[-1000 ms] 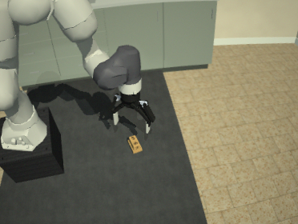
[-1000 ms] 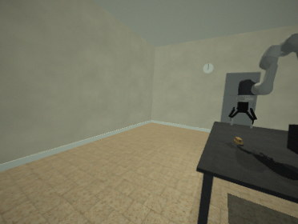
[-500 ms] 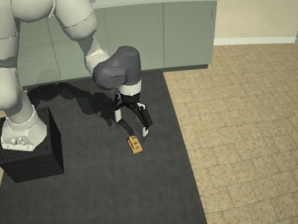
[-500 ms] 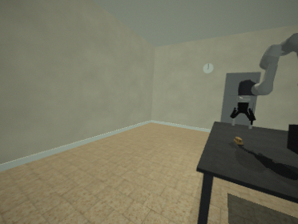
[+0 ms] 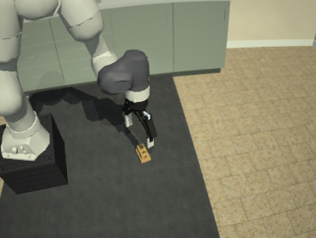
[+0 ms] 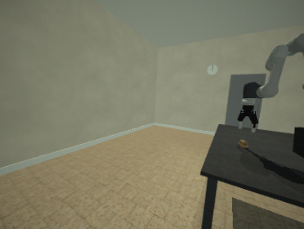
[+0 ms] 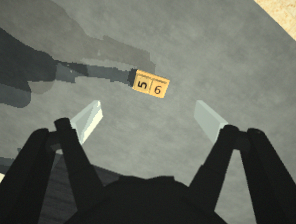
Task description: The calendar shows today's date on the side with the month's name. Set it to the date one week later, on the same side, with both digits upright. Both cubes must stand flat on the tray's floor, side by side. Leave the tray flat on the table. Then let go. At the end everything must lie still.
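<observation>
My gripper is now 120 mm above the orange calendar cube, 10 mm to the left of it and 10 mm short of it. Round my hand: orange calendar tray 140 mm below, 10 mm to the left.
</observation>
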